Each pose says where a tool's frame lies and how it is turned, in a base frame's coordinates. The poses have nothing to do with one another.
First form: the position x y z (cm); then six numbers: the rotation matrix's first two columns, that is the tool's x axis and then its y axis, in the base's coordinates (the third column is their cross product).
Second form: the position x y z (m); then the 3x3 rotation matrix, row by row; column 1 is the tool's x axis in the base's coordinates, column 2 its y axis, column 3 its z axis. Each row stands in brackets. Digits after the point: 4 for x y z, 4 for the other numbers.
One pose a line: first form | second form
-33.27, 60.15, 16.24, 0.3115, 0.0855, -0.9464, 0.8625, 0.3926, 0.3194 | [-0.3327, 0.6015, 0.1624], [[0.3115, 0.8625, 0.3989], [0.0855, 0.3926, -0.9158], [-0.9464, 0.3194, 0.0486]]
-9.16, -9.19, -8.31, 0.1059, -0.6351, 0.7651, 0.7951, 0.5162, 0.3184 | [-0.0916, -0.0919, -0.0831], [[0.1059, 0.7951, -0.5972], [-0.6351, 0.5162, 0.5746], [0.7651, 0.3184, 0.5596]]
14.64, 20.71, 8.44, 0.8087, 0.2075, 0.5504, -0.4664, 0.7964, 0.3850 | [0.1464, 0.2071, 0.0844], [[0.8087, -0.4664, -0.3585], [0.2075, 0.7964, -0.5681], [0.5504, 0.3850, 0.7408]]
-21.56, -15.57, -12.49, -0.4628, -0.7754, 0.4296, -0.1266, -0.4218, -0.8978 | [-0.2156, -0.1557, -0.1249], [[-0.4628, -0.1266, 0.8774], [-0.7754, -0.4218, -0.4699], [0.4296, -0.8978, 0.0970]]
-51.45, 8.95, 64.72, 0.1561, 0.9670, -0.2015, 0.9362, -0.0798, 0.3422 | [-0.5145, 0.0895, 0.6472], [[0.1561, 0.9362, 0.3148], [0.9670, -0.0798, -0.2421], [-0.2015, 0.3422, -0.9178]]
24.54, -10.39, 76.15, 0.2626, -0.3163, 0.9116, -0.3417, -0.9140, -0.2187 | [0.2454, -0.1039, 0.7615], [[0.2626, -0.3417, 0.9024], [-0.3163, -0.9140, -0.2541], [0.9116, -0.2187, -0.3481]]
